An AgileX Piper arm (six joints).
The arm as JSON. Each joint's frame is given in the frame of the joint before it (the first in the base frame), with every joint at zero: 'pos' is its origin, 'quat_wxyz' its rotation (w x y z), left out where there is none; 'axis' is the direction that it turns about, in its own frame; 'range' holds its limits. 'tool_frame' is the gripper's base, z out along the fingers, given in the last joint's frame.
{
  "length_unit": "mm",
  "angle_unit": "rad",
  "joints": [
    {
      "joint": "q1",
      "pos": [
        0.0,
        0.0,
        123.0
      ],
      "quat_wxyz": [
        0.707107,
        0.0,
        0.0,
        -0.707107
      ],
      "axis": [
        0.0,
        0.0,
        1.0
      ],
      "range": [
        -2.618,
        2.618
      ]
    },
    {
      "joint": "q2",
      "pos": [
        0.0,
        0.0,
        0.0
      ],
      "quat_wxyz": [
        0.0,
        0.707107,
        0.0,
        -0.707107
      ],
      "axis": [
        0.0,
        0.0,
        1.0
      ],
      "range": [
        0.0,
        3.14
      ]
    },
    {
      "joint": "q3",
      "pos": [
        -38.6,
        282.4,
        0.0
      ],
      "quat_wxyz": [
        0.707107,
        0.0,
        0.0,
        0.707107
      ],
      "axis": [
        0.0,
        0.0,
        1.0
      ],
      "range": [
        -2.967,
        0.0
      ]
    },
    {
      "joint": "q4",
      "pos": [
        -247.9,
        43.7,
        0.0
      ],
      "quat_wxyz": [
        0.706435,
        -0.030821,
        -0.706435,
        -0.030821
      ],
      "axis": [
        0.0,
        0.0,
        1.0
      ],
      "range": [
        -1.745,
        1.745
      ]
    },
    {
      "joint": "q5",
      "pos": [
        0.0,
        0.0,
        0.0
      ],
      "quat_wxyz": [
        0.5,
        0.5,
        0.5,
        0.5
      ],
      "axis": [
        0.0,
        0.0,
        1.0
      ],
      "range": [
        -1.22,
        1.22
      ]
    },
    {
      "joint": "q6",
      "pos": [
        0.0,
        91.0,
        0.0
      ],
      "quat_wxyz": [
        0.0,
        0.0,
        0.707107,
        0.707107
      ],
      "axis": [
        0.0,
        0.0,
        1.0
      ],
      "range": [
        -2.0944,
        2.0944
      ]
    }
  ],
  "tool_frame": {
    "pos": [
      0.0,
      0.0,
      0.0
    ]
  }
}
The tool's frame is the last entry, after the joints.
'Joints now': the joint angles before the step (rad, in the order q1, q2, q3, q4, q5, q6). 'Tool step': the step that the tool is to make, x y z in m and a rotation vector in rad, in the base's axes. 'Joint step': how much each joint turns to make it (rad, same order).
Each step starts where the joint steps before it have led.
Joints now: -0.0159, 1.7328, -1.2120, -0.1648, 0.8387, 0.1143
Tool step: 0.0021, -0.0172, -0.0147, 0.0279, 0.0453, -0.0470
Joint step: -0.0560, 0.0408, 0.0001, 0.0373, 0.0026, -0.0269
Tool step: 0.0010, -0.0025, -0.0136, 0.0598, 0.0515, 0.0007
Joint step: -0.0221, 0.0367, -0.0002, 0.0800, 0.0157, -0.0637
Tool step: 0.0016, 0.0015, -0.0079, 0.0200, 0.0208, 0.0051
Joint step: -0.0001, 0.0221, 0.0003, 0.0246, -0.0002, -0.0179
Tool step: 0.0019, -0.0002, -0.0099, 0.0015, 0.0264, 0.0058
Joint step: -0.0001, 0.0283, -0.0004, 0.0000, -0.0015, -0.0059
